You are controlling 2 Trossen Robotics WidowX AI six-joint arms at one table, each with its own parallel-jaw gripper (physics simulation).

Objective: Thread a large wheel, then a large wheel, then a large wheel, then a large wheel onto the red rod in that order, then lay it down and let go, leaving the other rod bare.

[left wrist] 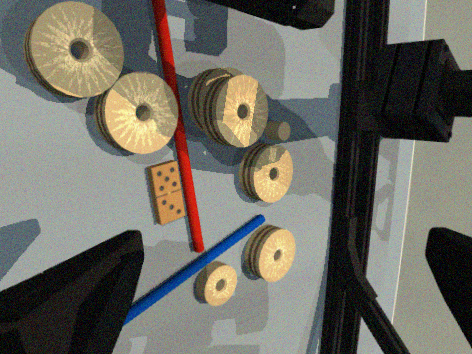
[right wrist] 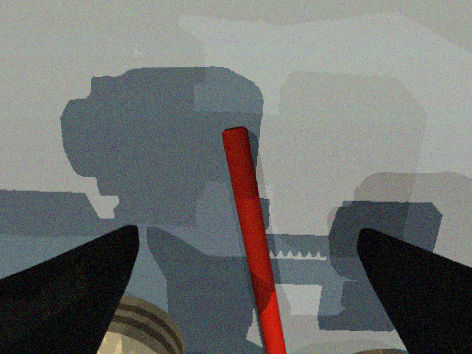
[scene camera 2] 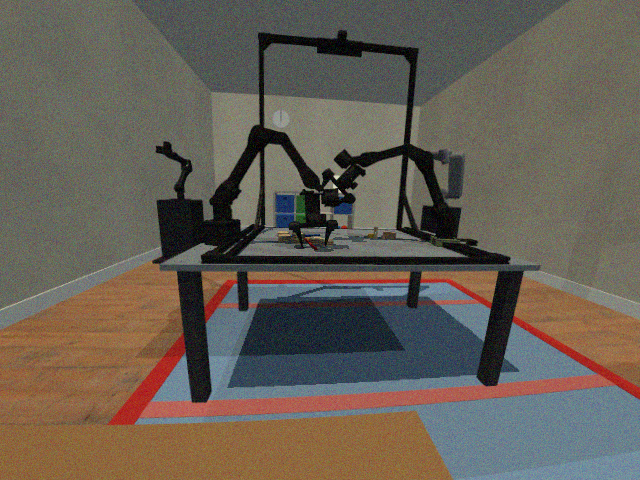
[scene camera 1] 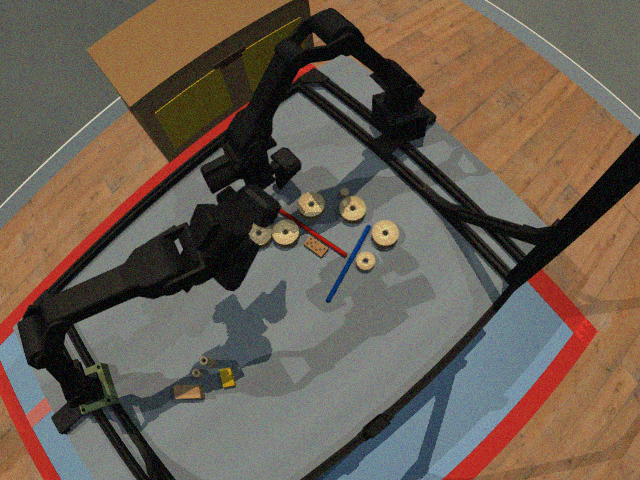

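Seen in the pictures: left gripper, fingertip midpoint: [left wrist: 284, 243] [scene camera 1: 268, 225]; right gripper, fingertip midpoint: [right wrist: 250, 237] [scene camera 2: 314, 246]; left arm's base, origin of the base link: [scene camera 2: 444, 237] [scene camera 1: 90, 388]; right arm's base, origin of the base link: [left wrist: 447, 93] [scene camera 2: 222, 220] [scene camera 1: 400, 104].
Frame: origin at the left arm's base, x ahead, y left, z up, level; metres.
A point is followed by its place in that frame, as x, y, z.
Note:
The red rod [scene camera 1: 312, 232] @(0.621, 0.132, -0.025) [left wrist: 185, 170] @(0.625, 0.123, -0.025) [right wrist: 251, 215] @(0.552, 0.266, -0.024) lies bare on the table. Its lower end is close to the blue rod [scene camera 1: 348, 263] @(0.659, 0.037, -0.025) [left wrist: 194, 269] @(0.659, 0.040, -0.025), also bare. Large wheels [scene camera 1: 285, 231] @(0.571, 0.159, -0.022) [scene camera 1: 311, 204] @(0.644, 0.183, -0.005) [scene camera 1: 352, 207] @(0.722, 0.146, -0.022) [scene camera 1: 385, 233] @(0.760, 0.064, -0.029) lie flat around the rods, with another large wheel [scene camera 1: 260, 234] @(0.518, 0.170, -0.013) [left wrist: 60, 55] @(0.507, 0.170, -0.013) partly hidden by the left arm in scene camera 1. A small wheel [scene camera 1: 365, 260] @(0.695, 0.030, -0.027) [left wrist: 222, 295] @(0.698, 0.016, -0.021) lies near the blue rod. My right gripper [scene camera 2: 314, 245] @(0.555, 0.254, -0.030) [right wrist: 250, 237] @(0.555, 0.254, -0.030) is open and empty, its fingers on either side of the red rod. My left gripper [left wrist: 284, 243] @(0.541, 0.106, 0.151) is open and empty, higher up.
A domino [scene camera 1: 316, 245] @(0.617, 0.102, -0.026) [left wrist: 162, 179] @(0.606, 0.111, -0.026) lies beside the red rod. A short peg [scene camera 1: 344, 192] @(0.721, 0.183, -0.016) [left wrist: 279, 131] @(0.716, 0.182, -0.016) stands behind the wheels. An orange block [scene camera 1: 188, 392] @(0.240, -0.086, -0.004), a yellow block [scene camera 1: 226, 377] @(0.330, -0.082, -0.019) and two tiny wooden pieces lie at lower left in scene camera 1. The two arms are close together.

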